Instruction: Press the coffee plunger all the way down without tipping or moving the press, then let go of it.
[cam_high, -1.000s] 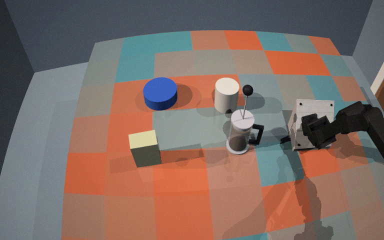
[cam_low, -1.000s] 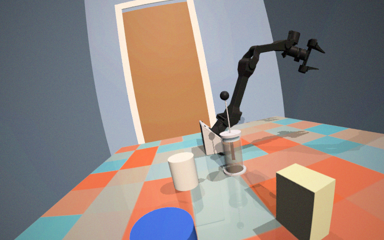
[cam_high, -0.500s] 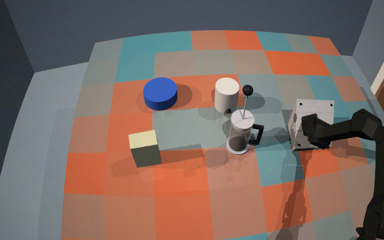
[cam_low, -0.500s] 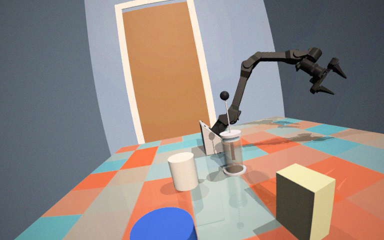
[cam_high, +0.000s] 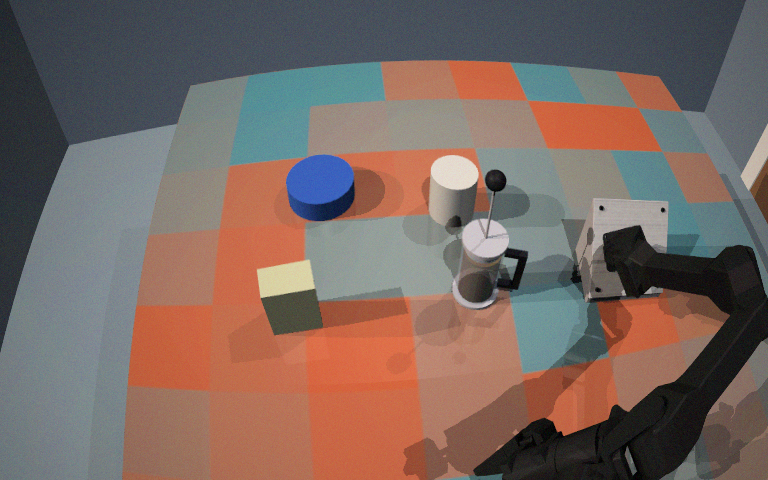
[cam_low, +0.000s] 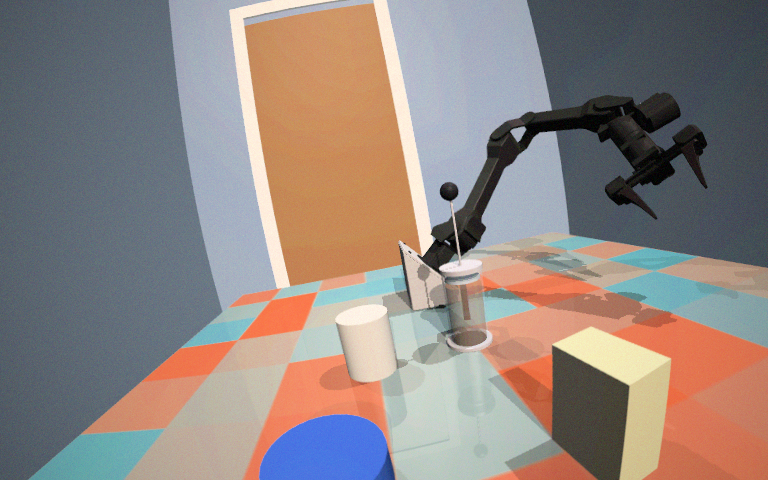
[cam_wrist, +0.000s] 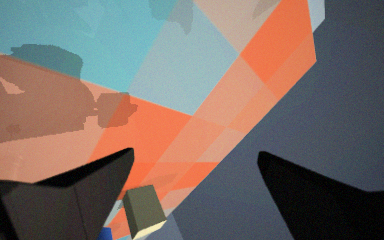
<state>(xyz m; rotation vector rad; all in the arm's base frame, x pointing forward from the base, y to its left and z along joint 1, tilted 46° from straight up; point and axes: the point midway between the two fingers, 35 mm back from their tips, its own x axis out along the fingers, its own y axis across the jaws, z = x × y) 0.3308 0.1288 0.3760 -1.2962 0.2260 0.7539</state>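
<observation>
Now: gripper tip 37 cm to the left of the glass coffee press, 13 cm past it and 5 cm above it. Also, from my gripper tip: white cylinder (54 cm to the right, 13 cm below, 12 cm behind).
</observation>
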